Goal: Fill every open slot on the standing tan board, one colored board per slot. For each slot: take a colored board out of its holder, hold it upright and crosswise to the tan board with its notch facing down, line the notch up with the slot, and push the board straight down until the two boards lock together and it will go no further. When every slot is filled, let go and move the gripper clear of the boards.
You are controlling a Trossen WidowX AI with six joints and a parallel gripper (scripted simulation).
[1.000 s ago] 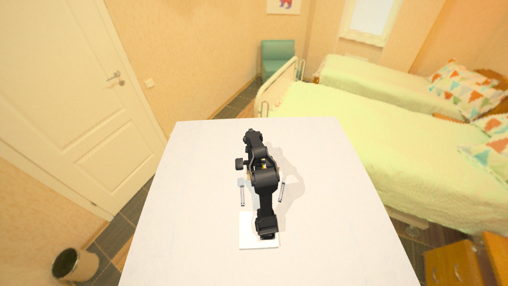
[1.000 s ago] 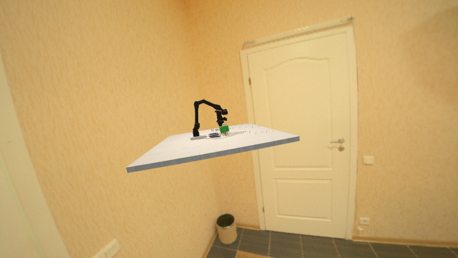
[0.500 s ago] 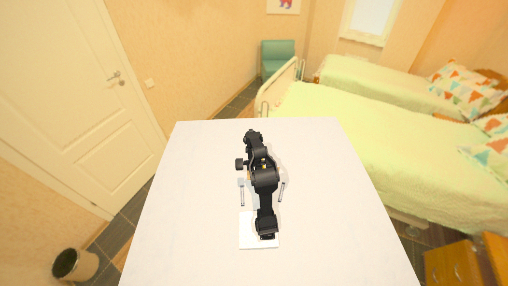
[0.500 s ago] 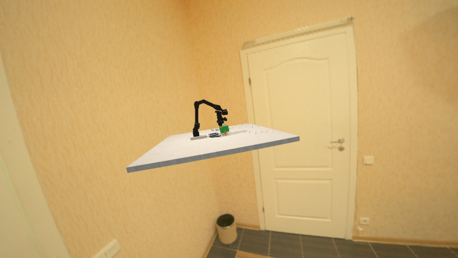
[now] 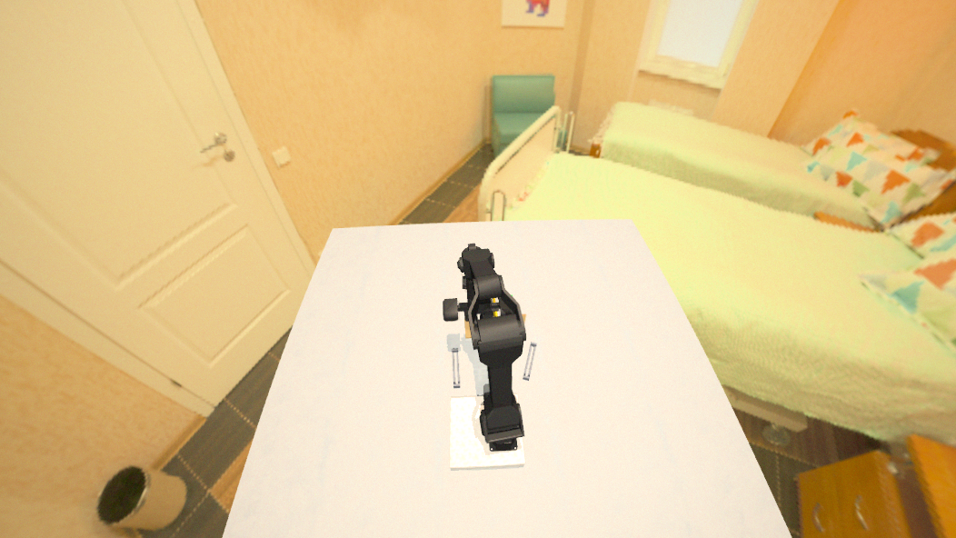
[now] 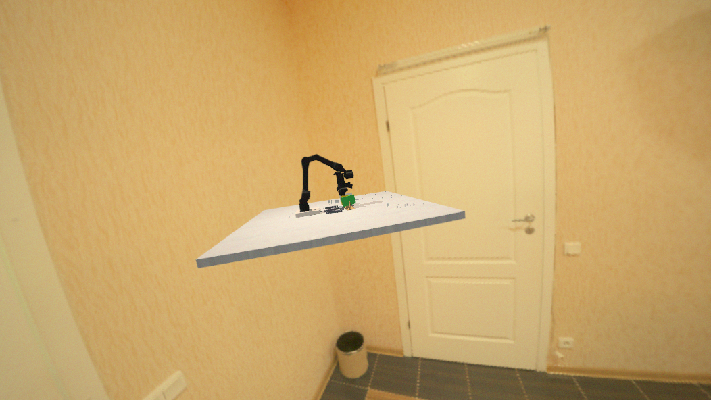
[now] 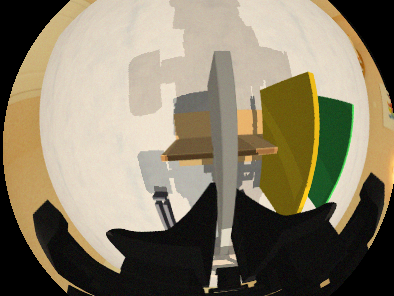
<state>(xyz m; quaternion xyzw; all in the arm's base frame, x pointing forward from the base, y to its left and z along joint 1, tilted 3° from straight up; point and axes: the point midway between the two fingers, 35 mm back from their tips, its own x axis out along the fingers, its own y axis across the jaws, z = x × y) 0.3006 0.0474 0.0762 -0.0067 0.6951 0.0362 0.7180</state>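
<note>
Now: the yellow board 3 cm ahead of my gripper tip, 5 cm to the right of it and 1 cm below it. Round my gripper tip: tan board (3 cm ahead, 5 cm to the right, 3 cm below); then green board (3 cm ahead, 10 cm to the right, 1 cm below).
</note>
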